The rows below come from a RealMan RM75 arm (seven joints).
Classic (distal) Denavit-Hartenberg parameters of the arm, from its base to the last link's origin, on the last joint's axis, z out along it. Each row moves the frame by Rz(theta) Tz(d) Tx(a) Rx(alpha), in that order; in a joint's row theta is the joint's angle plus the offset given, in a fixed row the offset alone. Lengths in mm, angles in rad.
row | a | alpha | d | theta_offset
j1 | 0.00 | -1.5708 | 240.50 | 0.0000
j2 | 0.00 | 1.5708 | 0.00 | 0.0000
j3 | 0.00 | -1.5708 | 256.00 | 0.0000
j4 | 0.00 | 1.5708 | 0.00 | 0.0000
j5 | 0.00 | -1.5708 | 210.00 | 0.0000
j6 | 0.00 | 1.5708 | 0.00 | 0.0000
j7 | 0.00 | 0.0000 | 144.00 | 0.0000
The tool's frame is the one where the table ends.
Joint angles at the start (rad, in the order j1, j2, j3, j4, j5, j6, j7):
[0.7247, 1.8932, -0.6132, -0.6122, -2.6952, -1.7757, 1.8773]
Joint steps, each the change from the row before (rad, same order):
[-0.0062, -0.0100, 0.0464, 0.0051, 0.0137, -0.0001, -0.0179]
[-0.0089, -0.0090, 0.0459, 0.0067, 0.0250, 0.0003, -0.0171]
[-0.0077, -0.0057, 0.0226, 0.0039, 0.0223, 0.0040, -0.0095]
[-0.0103, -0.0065, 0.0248, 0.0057, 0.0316, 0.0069, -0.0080]
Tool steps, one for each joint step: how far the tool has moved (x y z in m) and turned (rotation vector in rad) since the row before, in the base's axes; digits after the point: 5 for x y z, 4 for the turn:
[0.00144, 0.00136, 0.00556, 0.0411, 0.0371, -0.0029]
[0.00096, 0.00113, 0.00498, 0.0465, 0.0465, -0.0037]
[0.00090, 0.00089, 0.00309, 0.0326, 0.0277, -0.0017]
[0.00109, 0.00117, 0.00356, 0.0418, 0.0346, -0.0050]

